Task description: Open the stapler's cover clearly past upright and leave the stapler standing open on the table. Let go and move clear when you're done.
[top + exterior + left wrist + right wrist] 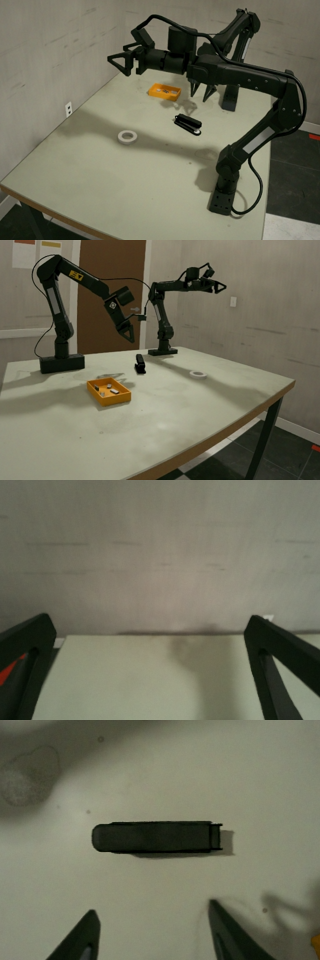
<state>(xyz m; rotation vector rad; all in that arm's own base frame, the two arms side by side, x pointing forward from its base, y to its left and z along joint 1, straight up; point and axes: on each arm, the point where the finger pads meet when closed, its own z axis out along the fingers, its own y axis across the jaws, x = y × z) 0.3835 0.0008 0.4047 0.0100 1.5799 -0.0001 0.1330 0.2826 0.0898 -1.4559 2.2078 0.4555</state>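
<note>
The stapler cover lies 100 mm below my right hand, 40 mm to the left of it and 20 mm ahead of it. Round my right hand: stapler (110 mm below, 40 mm to the left, 20 mm ahead); then orange tray (230 mm to the right, 180 mm ahead, 120 mm below); then white tape ring (250 mm ahead, 180 mm to the left, 130 mm below).
</note>
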